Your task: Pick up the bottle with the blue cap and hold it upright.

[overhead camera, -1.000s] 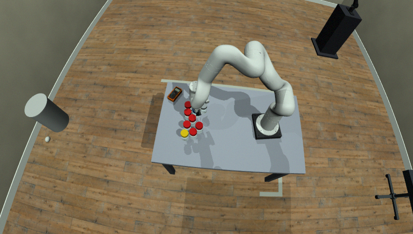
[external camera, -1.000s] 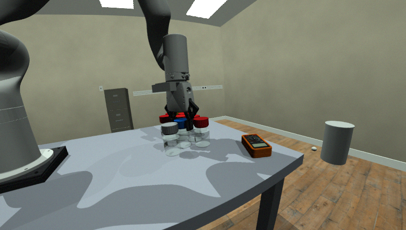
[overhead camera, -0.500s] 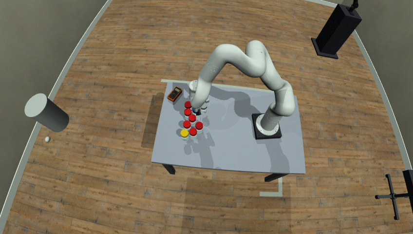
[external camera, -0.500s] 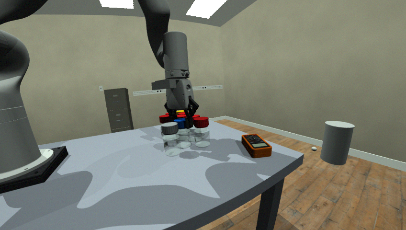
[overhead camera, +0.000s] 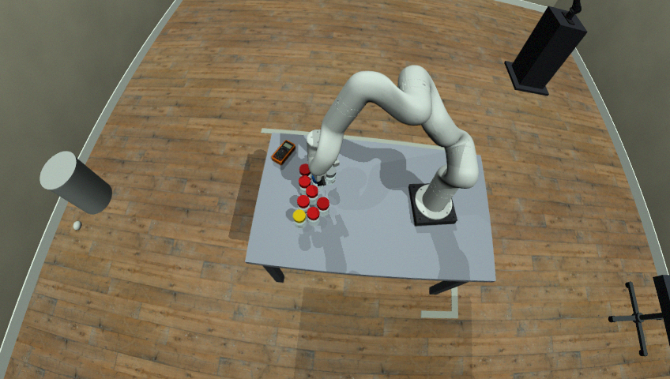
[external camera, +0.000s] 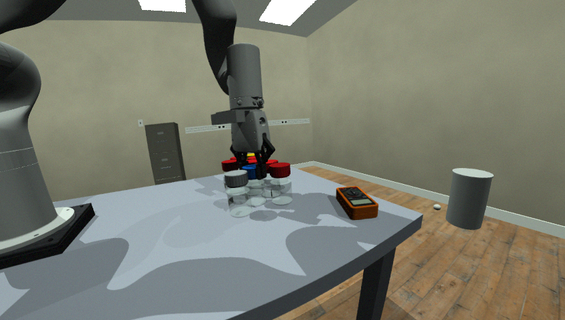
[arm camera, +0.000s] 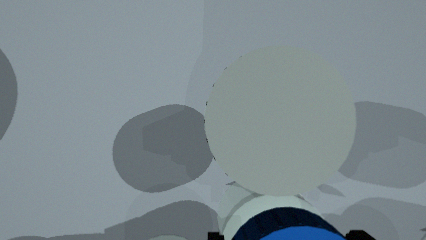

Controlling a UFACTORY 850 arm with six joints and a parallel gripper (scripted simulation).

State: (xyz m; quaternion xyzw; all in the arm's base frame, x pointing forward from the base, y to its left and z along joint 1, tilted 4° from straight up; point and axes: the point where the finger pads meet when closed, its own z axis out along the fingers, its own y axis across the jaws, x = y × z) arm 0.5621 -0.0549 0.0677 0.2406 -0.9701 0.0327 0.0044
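The blue-capped bottle lies 50 mm below my hand. Also, from my hand: grey-capped bottle: 50 mm below, 50 mm behind, 40 mm to the right; then yellow-capped bottle: 200 mm to the left, 70 mm ahead, 50 mm below; then orange multimeter: 190 mm ahead, 180 mm to the right, 80 mm below.
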